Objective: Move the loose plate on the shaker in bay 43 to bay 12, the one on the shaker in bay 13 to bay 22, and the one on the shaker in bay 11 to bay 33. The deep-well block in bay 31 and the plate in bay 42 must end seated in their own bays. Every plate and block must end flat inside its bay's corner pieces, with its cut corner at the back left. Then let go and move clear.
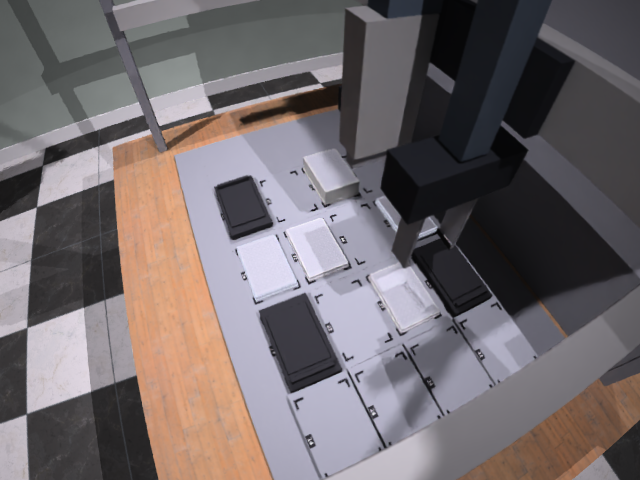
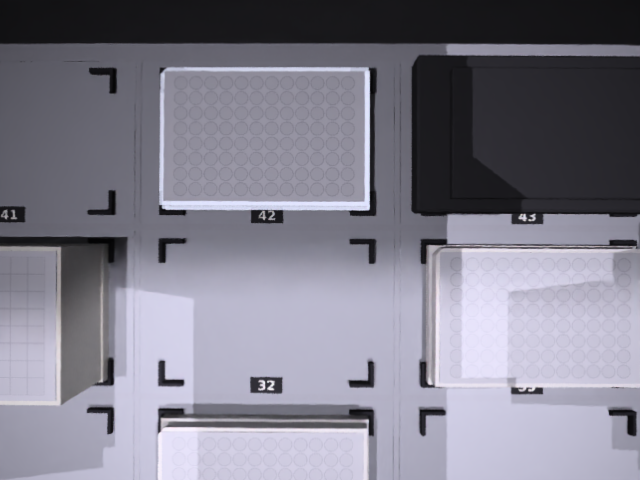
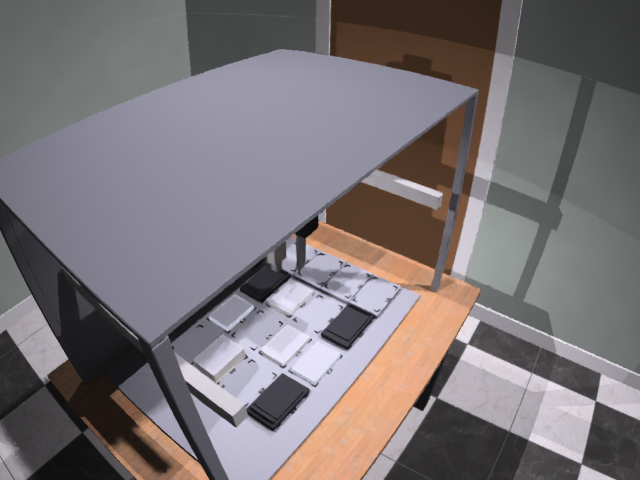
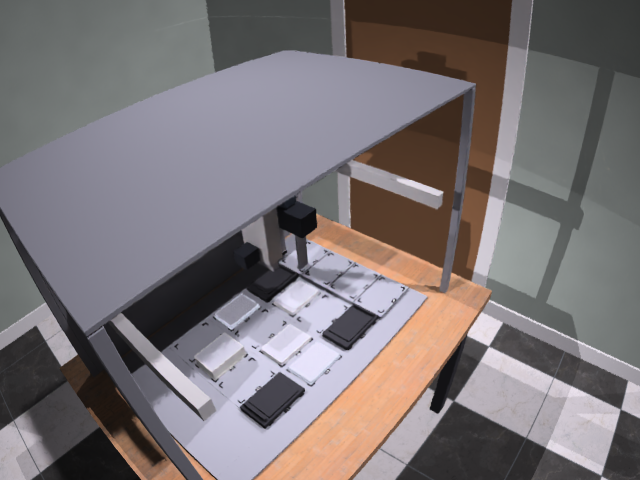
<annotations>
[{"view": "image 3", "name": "deep-well block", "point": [223, 355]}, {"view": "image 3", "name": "plate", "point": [318, 360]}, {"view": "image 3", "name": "plate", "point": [229, 314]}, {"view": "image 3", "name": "grey canopy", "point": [156, 205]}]
</annotations>
